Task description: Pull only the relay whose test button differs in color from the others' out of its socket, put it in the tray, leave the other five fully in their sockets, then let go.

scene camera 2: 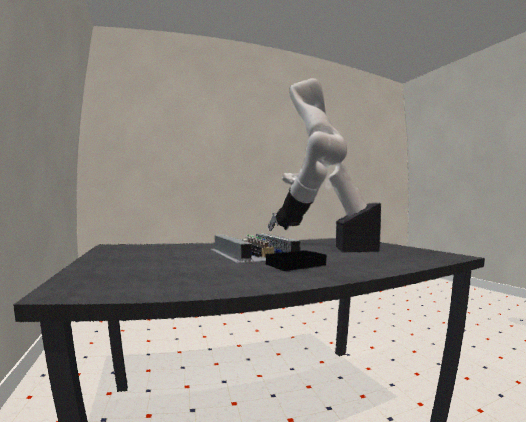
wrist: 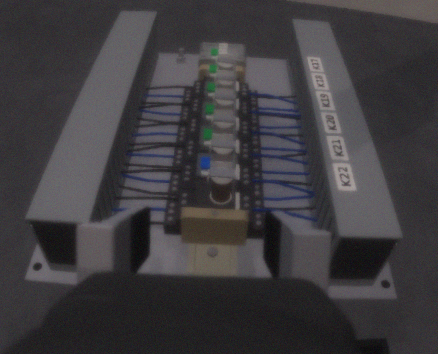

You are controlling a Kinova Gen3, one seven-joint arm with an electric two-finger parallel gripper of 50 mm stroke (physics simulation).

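Pixels of known places: gripper, fingertip midpoint: [scene camera 2: 277,228] [wrist: 207,233]; arm's base, origin of the base link: [scene camera 2: 356,211].
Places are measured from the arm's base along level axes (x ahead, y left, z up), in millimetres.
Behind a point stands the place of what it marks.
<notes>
The relay with the blue test button [wrist: 222,175] @(y 96, x 467, z -99 mm) is at the near end of the row, beside label K22, upright in its socket in the wrist view. The other relays [wrist: 223,141] @(y 63, x 471, z -99 mm) have green buttons and stand in a row behind it. My gripper [scene camera 2: 272,224] @(y 179, x 464, z -52 mm) [wrist: 207,233] @(y 179, x 464, z -52 mm) is open and empty, tilted above the panel. In the wrist view its fingers appear either side of the tan end block, nearer the camera than the blue-button relay. The black tray [scene camera 2: 300,262] @(y 306, x 439, z -146 mm) stands beside the panel on the table; it does not show in the wrist view.
Two long grey wire ducts [scene camera 2: 231,245] @(y 62, x 593, z -121 mm) [wrist: 95,115] @(y 45, x 574, z -104 mm) [wrist: 367,165] @(y 62, x 367, z -104 mm) flank the relay row, the right one with labels K17 to K22. Black and blue wires run between ducts and sockets. A tan end block [wrist: 214,227] @(y 111, x 469, z -136 mm) sits at the row's near end. All stand on the dark table [scene camera 2: 150,280] @(y 346, x 872, z -167 mm).
</notes>
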